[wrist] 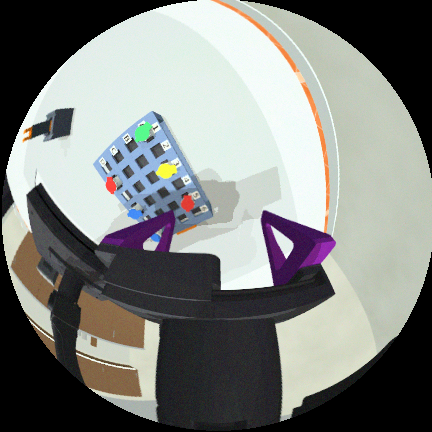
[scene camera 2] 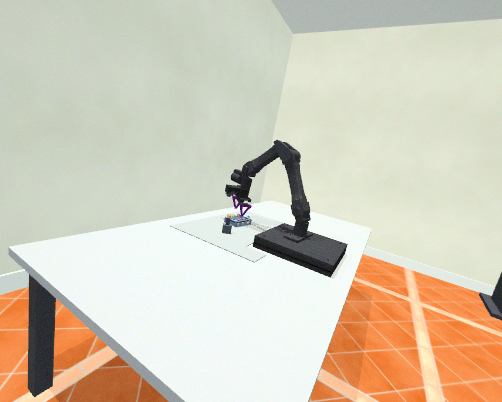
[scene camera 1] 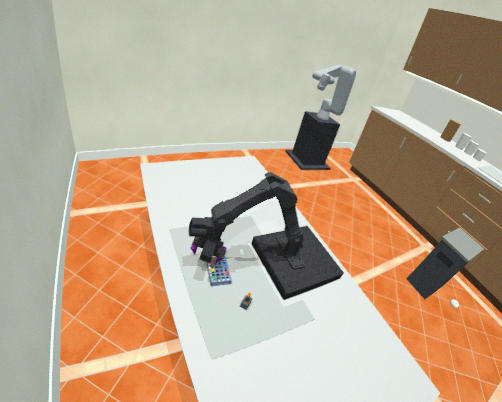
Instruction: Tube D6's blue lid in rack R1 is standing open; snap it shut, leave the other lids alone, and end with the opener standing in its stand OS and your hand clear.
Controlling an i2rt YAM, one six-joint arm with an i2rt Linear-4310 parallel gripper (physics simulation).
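Where they show: gripper, between the fingertips: [wrist: 217, 214] [scene camera 2: 238, 212]; arm's base, origin of its link: [wrist: 75, 273] [scene camera 2: 298, 236] [scene camera 1: 290, 252].
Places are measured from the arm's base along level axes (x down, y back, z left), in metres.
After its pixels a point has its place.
The blue rack R1 [scene camera 1: 220, 283] {x 0.046, y -0.356, z 0.068 m} [scene camera 2: 241, 221] {x 0.022, y -0.311, z 0.036 m} [wrist: 144, 148] {x 0.019, y -0.373, z 0.048 m} lies on the mat. A blue lid [wrist: 156, 238] {x 0.005, y -0.319, z -0.035 m} at its D6 corner shows partly, through and beside my left finger in the wrist view; its exact tilt is hidden. Another blue lid [wrist: 135, 214] {x 0.007, y -0.323, z 0.003 m} is farther up column D. The black and orange opener [scene camera 1: 248, 295] {x -0.033, y -0.287, z 0.189 m} [wrist: 39, 131] stands in its dark stand OS [scene camera 1: 245, 302] [scene camera 2: 226, 229] {x 0.029, y -0.275, z 0.199 m} [wrist: 63, 124] {x 0.033, y -0.291, z 0.173 m}. My gripper [scene camera 1: 207, 254] {x 0.004, y -0.398, z -0.045 m} [scene camera 2: 239, 211] {x 0.004, y -0.398, z -0.045 m} [wrist: 217, 214] {x 0.004, y -0.398, z -0.045 m} is open and empty, above and beside the rack's row 6 end.
The rack also carries a green lid [wrist: 143, 132] {x 0.007, y -0.385, z 0.057 m}, a yellow lid [wrist: 166, 170] {x 0.007, y -0.382, z 0.019 m} and red lids [wrist: 111, 185] {x 0.007, y -0.326, z 0.043 m} [wrist: 187, 203] {x 0.007, y -0.378, z -0.018 m}. The arm's black base [scene camera 1: 312, 270] {x 0.001, y 0.060, z 0.124 m} [scene camera 2: 300, 250] {x 0.002, y 0.081, z 0.166 m} stands beside the grey mat [scene camera 1: 220, 340] {x 0.048, y -0.422, z 0.306 m}. The white table [scene camera 1: 350, 360] {x 0.051, y 0.035, z 0.535 m} [scene camera 2: 215, 310] {x 0.052, y 0.070, z 0.634 m} is under them.
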